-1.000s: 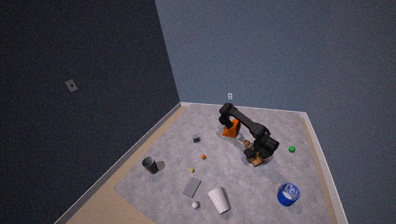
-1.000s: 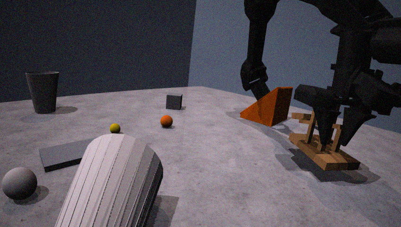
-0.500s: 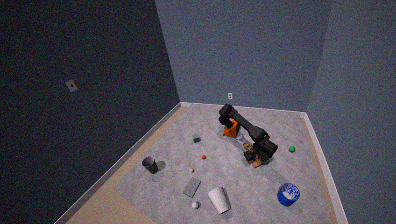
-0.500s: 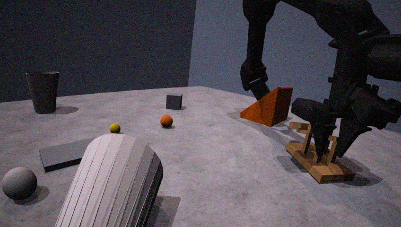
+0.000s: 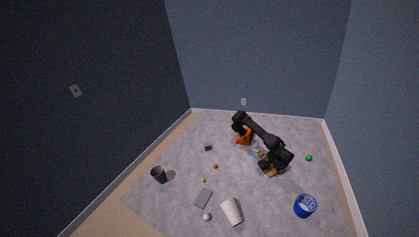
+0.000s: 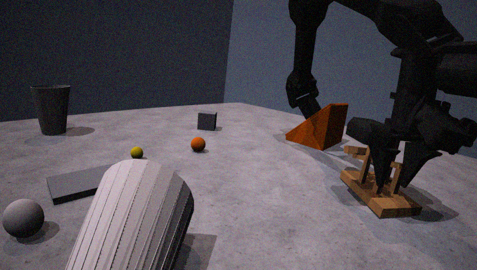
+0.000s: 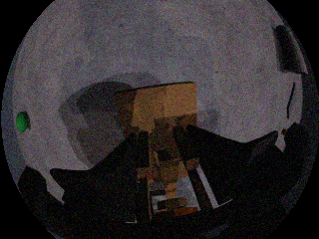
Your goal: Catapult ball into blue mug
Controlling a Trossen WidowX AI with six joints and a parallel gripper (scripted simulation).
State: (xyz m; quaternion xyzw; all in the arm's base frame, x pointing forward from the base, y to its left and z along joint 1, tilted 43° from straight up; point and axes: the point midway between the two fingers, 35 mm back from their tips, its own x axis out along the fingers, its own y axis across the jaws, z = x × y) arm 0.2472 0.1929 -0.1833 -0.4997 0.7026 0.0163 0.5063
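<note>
My gripper tip is 37 cm to the left of the orange ball, 10 cm short of it and 2 cm above it. From my gripper tip the other things lie so: green ball: 24 cm to the left, 18 cm behind, 1 cm below; then blue mug: 20 cm to the left, 20 cm ahead; then wooden catapult: 6 cm behind, 4 cm to the right, 2 cm above.
</note>
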